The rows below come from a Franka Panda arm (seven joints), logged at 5 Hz.
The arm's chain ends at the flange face. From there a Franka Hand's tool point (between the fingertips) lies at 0.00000 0.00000 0.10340 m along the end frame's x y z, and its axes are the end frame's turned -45 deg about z.
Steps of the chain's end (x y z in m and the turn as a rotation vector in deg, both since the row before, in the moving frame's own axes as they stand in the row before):
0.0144 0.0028 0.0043 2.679 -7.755 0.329
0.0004 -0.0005 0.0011 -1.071 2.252 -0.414
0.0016 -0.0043 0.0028 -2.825 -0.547 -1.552
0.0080 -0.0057 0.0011 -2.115 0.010 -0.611
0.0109 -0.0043 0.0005 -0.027 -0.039 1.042
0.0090 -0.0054 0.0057 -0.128 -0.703 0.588
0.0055 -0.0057 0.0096 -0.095 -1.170 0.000
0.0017 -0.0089 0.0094 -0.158 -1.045 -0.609
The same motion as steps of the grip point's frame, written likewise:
0.0018 -0.0011 0.0032 7.378 -3.589 0.329
0.0022 0.0042 0.0010 -2.350 0.835 -0.414
-0.0001 0.0011 0.0027 -1.611 -2.384 -1.552
0.0070 0.0044 0.0010 -1.503 -1.488 -0.611
0.0107 0.0047 0.0005 0.008 -0.047 1.042
0.0091 0.0018 0.0057 0.407 -0.588 0.588
0.0063 -0.0015 0.0096 0.760 -0.894 0.000
0.0060 -0.0062 0.0094 0.627 -0.851 -0.609

